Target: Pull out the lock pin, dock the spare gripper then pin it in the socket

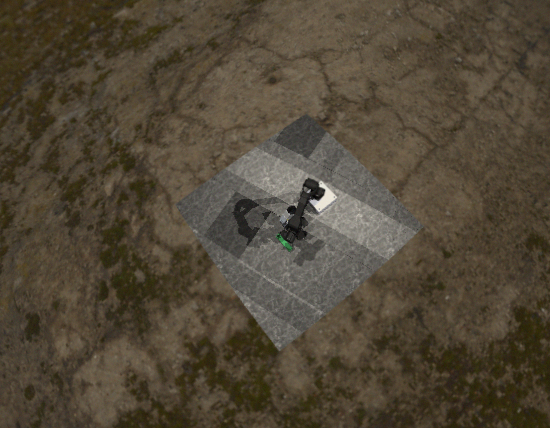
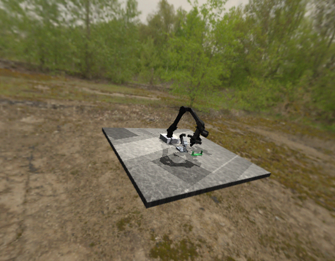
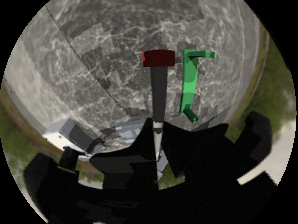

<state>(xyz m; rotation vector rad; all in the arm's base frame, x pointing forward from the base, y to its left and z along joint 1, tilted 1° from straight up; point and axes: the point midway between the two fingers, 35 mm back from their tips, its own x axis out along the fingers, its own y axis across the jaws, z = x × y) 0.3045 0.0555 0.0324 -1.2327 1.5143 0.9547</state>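
My gripper tip is 80 mm to the left of the grey mount and 20 mm past it. Round my gripper tip: green mount (90 mm ahead, 30 mm below, 10 mm to the left); then spare gripper (80 mm to the right, 70 mm above, 50 mm behind).
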